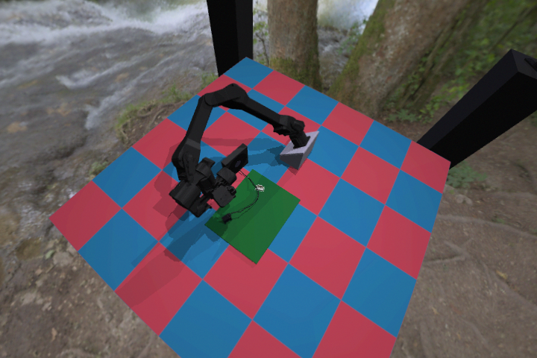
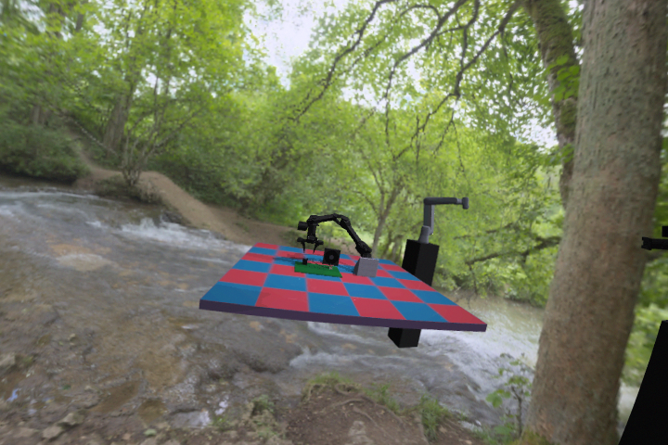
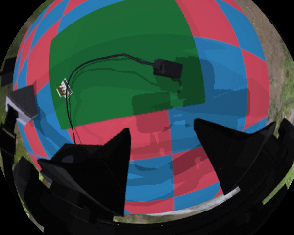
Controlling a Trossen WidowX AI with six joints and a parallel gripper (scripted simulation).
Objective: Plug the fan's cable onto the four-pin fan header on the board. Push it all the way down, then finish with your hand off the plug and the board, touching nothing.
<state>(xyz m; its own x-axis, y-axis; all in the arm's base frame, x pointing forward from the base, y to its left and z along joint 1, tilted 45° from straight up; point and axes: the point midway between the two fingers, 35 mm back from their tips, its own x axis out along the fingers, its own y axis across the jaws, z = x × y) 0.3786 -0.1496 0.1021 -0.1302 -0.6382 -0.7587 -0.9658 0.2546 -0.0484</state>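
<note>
Now: gripper tip 50 mm to the right of the black plug, 50 mm above it and 30 mm short of it. Also, from my gripper tip: black fan (180 mm behind, 20 mm to the right, 20 mm below); green board (130 mm to the left, 90 mm below, 50 mm behind); four-pin header (150 mm behind, 100 mm to the left, 80 mm below).
</note>
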